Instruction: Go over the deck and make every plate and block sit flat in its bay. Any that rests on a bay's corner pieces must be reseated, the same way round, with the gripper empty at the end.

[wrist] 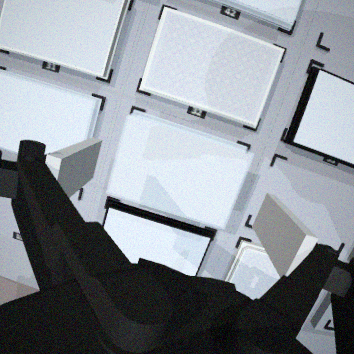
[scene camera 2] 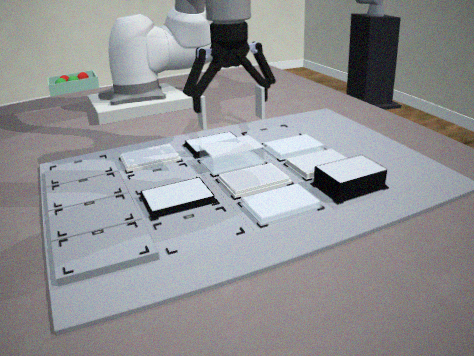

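My gripper point(scene camera 2: 231, 115) point(wrist: 179, 184) is open and empty, above the back of the deck. Between its fingers in the wrist view, a tall see-through block point(scene camera 2: 232, 152) point(wrist: 185, 172) stands beside a black-sided block point(scene camera 2: 220, 137) point(wrist: 155, 240). A cream-rimmed plate point(scene camera 2: 255, 179) point(wrist: 215, 67), a pale front block point(scene camera 2: 282, 204) point(wrist: 265, 9) and a black-sided plate point(scene camera 2: 179, 194) point(wrist: 330, 115) lie nearer the front. Pale block point(scene camera 2: 294, 146) point(wrist: 45, 110), cream plate point(scene camera 2: 320, 162) point(wrist: 60, 35) and tall black block point(scene camera 2: 350, 172) stand right. Another cream plate point(scene camera 2: 150, 156) point(wrist: 255, 265) lies back left. Slight tilts cannot be told.
The grey deck point(scene camera 2: 280, 250) carries dark corner pieces around its bays. A raised section point(scene camera 2: 102, 257) with several bays lies at its left. Behind are the arm's white base point(scene camera 2: 115, 111) and a green bin point(scene camera 2: 75, 89) of red and green balls. A black pedestal point(scene camera 2: 372, 60) stands back right.
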